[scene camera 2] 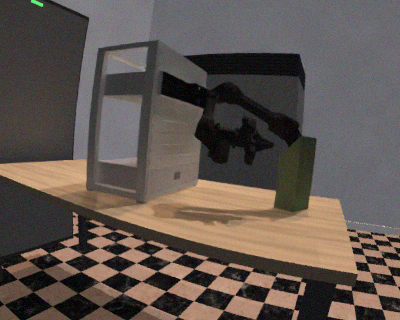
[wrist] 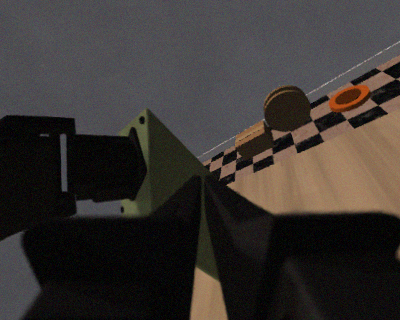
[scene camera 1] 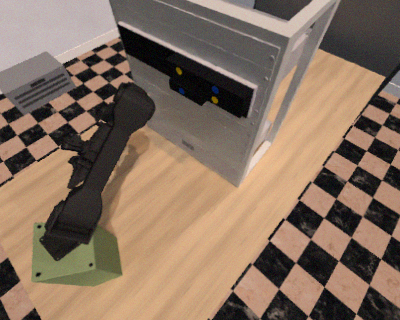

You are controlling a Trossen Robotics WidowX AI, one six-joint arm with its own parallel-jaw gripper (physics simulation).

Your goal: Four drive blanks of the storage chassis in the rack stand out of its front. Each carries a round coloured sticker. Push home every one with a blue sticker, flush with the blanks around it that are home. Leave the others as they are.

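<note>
The storage chassis point(scene camera 1: 137, 42) point(scene camera 2: 175, 89) is a black band across the front of the grey rack. Its dark blanks carry four round stickers: yellow point(scene camera 1: 179, 71) at upper left, blue point(scene camera 1: 181, 91) below it, blue point(scene camera 1: 215, 90) at upper right and yellow point(scene camera 1: 214, 100) below that. The lower-left blue-stickered blank visibly stands out; the dark edges make the others' depths hard to tell. My gripper point(scene camera 2: 271, 145) point(wrist: 202, 183) is shut and empty, folded back toward the arm's base, away from the chassis and pointing away from the rack.
The grey rack point(scene camera 1: 220, 145) point(scene camera 2: 145, 150) stands on the wooden table point(scene camera 1: 175, 225) point(scene camera 2: 240, 235). The arm rises from a green block point(scene camera 1: 107, 255) point(scene camera 2: 296, 175) point(wrist: 170, 165). A grey vented box point(scene camera 1: 37, 82) is beyond the table. An orange ring point(wrist: 336, 106) and brown objects show in the wrist view.
</note>
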